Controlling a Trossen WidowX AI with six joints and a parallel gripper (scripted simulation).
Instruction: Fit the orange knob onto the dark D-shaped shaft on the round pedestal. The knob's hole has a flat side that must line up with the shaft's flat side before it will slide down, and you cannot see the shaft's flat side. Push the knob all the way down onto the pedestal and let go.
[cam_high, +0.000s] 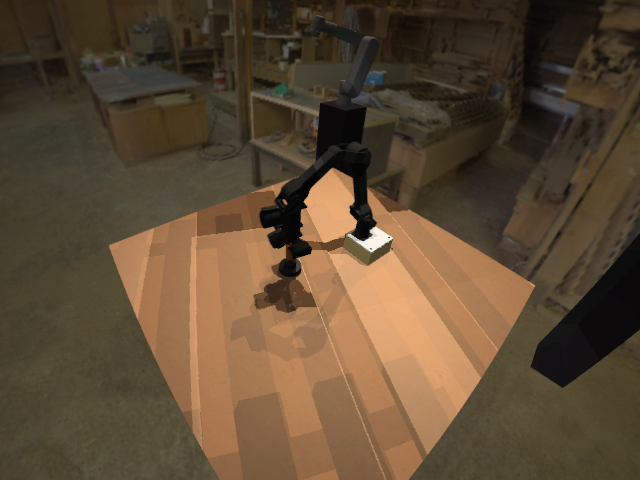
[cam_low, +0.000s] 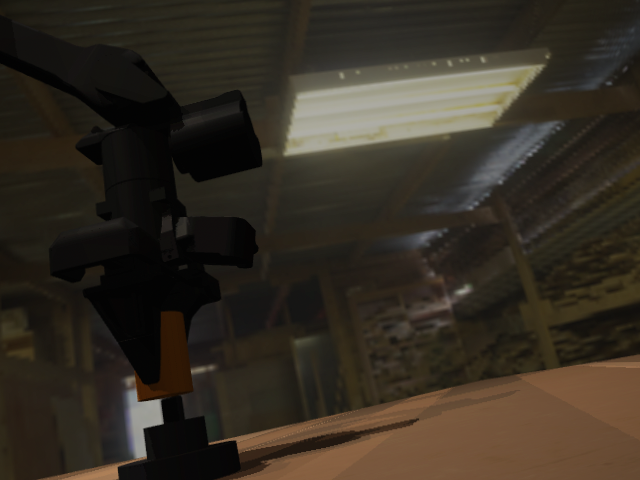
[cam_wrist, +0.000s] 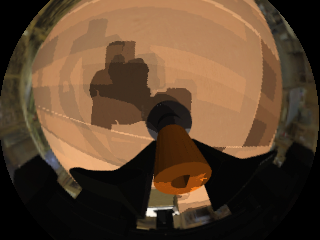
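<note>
The pedestal lies 4 cm below my gripper tip. The rest, counted from my gripper tip: orange knob: 2 cm above.
</note>
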